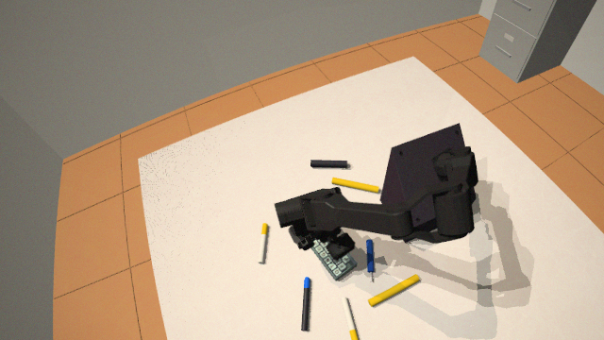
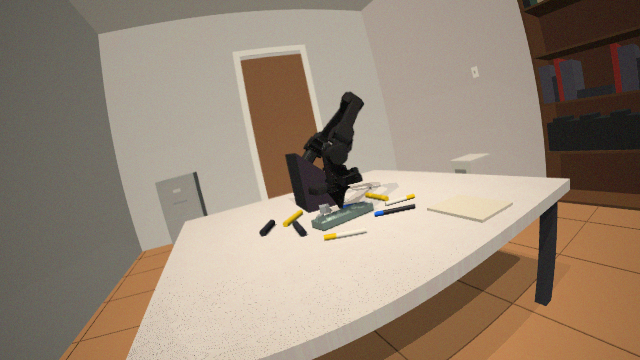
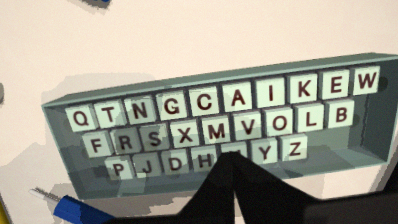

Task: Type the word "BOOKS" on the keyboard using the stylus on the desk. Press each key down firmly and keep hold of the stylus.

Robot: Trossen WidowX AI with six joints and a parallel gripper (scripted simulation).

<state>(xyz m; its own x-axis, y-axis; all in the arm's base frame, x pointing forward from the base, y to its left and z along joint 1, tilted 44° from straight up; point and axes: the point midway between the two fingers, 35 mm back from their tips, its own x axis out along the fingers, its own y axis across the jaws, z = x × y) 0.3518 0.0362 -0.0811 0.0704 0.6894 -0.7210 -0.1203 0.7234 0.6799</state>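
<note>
The blue stylus lies 70 mm behind my gripper tip, 120 mm to the left of it and 30 mm below it. The rest, counted from my gripper tip: notepad (330 mm ahead, 270 mm to the left, 30 mm below); grey block (150 mm behind, 20 mm below); yellow cylinder (170 mm behind, 120 mm to the right, 30 mm below).
</note>
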